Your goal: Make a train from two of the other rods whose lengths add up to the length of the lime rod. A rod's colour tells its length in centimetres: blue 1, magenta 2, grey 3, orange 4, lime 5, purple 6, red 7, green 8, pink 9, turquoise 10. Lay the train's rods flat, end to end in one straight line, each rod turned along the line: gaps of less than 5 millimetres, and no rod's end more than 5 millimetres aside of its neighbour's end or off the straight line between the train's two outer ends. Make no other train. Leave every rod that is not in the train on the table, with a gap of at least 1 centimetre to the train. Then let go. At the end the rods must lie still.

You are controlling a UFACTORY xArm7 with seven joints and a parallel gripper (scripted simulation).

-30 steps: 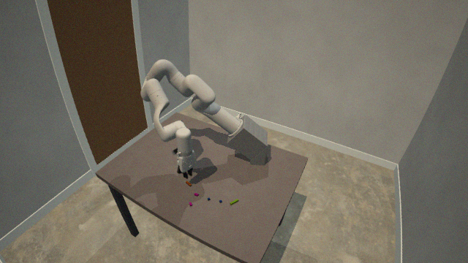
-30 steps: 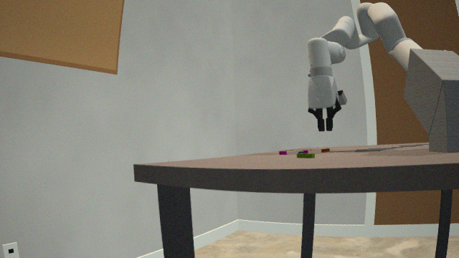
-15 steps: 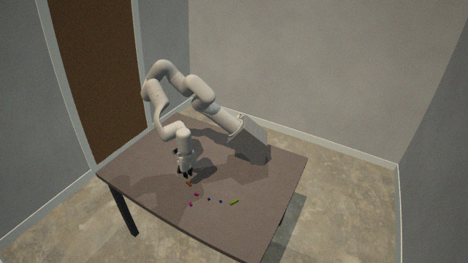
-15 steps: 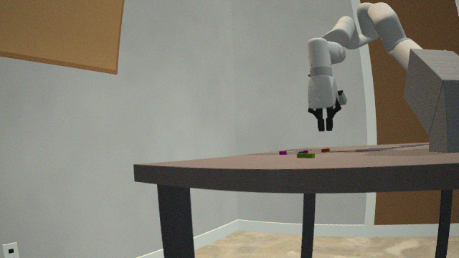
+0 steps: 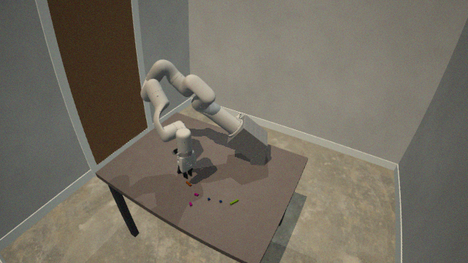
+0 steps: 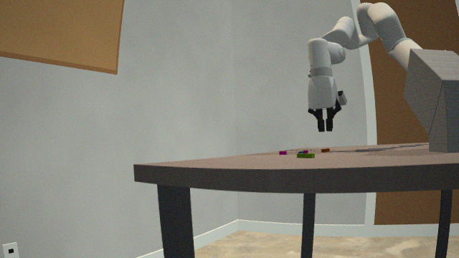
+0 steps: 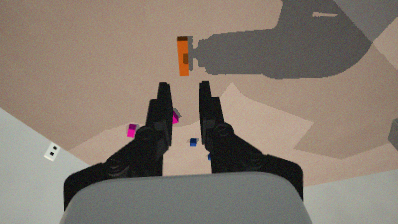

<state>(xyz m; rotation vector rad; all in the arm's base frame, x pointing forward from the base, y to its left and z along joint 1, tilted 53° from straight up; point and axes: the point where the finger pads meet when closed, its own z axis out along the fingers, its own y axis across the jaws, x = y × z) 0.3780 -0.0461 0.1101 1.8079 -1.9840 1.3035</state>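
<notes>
Right now the orange rod is 8 cm below my hand. Round my hand: lime rod 1 cm behind, 28 cm to the left, 8 cm below.
</notes>
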